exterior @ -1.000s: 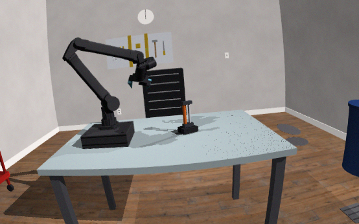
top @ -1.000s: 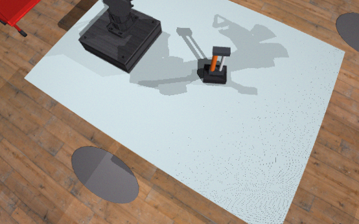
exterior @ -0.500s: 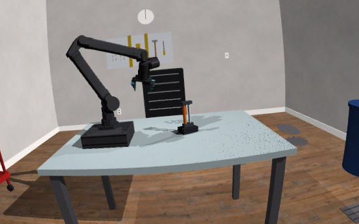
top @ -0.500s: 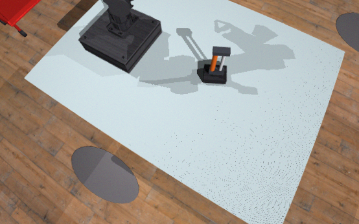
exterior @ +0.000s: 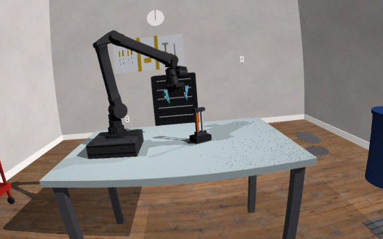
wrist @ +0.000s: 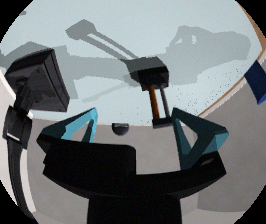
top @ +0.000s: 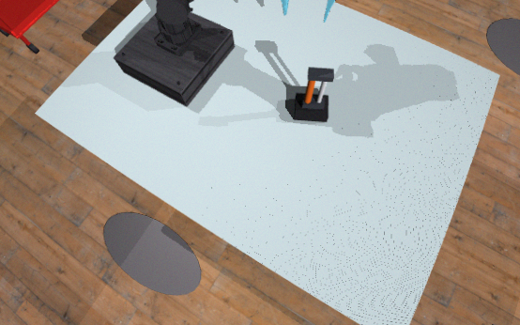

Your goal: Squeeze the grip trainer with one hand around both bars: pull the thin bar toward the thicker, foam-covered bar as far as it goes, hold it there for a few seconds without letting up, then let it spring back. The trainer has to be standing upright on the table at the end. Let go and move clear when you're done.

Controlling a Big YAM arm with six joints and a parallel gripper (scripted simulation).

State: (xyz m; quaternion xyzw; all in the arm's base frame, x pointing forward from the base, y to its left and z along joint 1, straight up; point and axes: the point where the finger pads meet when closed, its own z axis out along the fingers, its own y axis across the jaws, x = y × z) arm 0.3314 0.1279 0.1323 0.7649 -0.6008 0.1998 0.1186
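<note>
Now: the thin grey bar 12 cm ahead of my hand, 10 cm to the right of it and 10 cm below it. Also, from my hand: grip trainer 11 cm ahead, 11 cm to the right, 11 cm below.
</note>
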